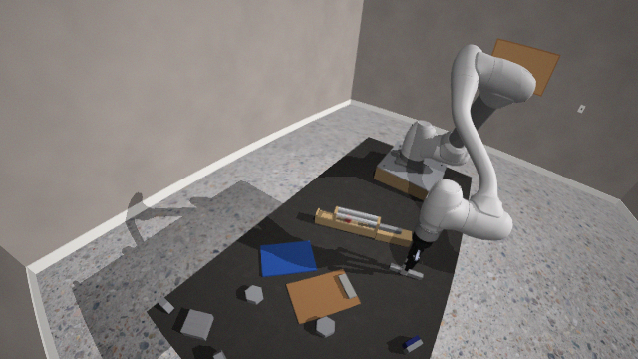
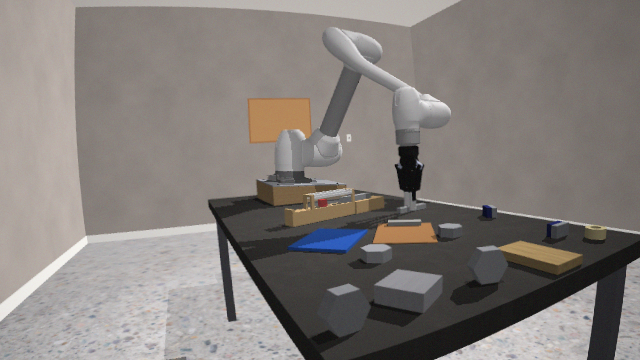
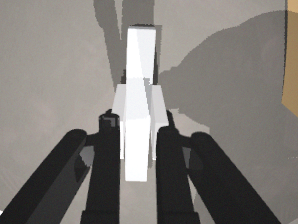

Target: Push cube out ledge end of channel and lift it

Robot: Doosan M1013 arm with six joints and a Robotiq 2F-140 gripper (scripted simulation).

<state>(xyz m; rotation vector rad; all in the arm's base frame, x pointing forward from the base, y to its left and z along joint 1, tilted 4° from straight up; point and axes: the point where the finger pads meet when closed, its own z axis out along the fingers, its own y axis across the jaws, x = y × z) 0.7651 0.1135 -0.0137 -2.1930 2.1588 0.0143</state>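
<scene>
Right now my hand is 26 cm to the left of the channel, 13 cm past it and 2 cm below it. From my hand the other things lie so: light grey stick: 3 cm below, 1 cm to the left; then grey bar: 16 cm behind, 13 cm to the right, 2 cm above; then red cube: 30 cm to the right, 13 cm behind, 2 cm above.
</scene>
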